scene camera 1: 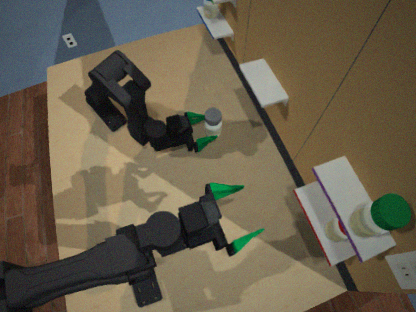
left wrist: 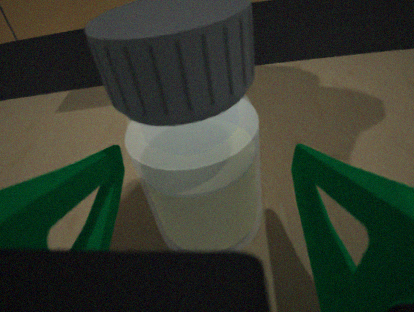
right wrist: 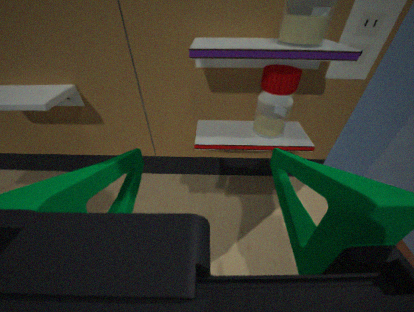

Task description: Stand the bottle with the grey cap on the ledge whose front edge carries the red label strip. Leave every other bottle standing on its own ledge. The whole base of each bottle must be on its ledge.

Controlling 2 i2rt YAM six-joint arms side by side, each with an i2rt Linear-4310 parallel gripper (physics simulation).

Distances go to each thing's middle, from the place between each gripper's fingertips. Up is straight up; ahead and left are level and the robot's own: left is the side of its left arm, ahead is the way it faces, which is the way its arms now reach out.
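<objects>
Measuring from my right hand, I find the red-label ledge (scene camera 1: 316, 205) 18 cm ahead, 8 cm to the right and 10 cm below, while the purple-strip ledge (scene camera 1: 341, 183) is 18 cm ahead, 8 cm to the right and 4 cm above. The green-capped bottle (scene camera 1: 380, 216) is 17 cm ahead of that same right hand, 11 cm to the right of it and 10 cm above it. As for the red-capped bottle (right wrist: 274, 103), it stands 18 cm ahead of my right hand, 11 cm to the right of it and 4 cm below it.
From my left hand, the red-capped bottle is 15 cm ahead, 45 cm to the right and 17 cm above, and the green-capped bottle is 14 cm ahead, 45 cm to the right and 31 cm above. The purple-strip ledge is 15 cm ahead of my left hand, 42 cm to the right of it and 25 cm above it. Then I consider the red-label ledge, which is 15 cm ahead of my left hand and 42 cm to the right of it, and 11 cm above it.
</objects>
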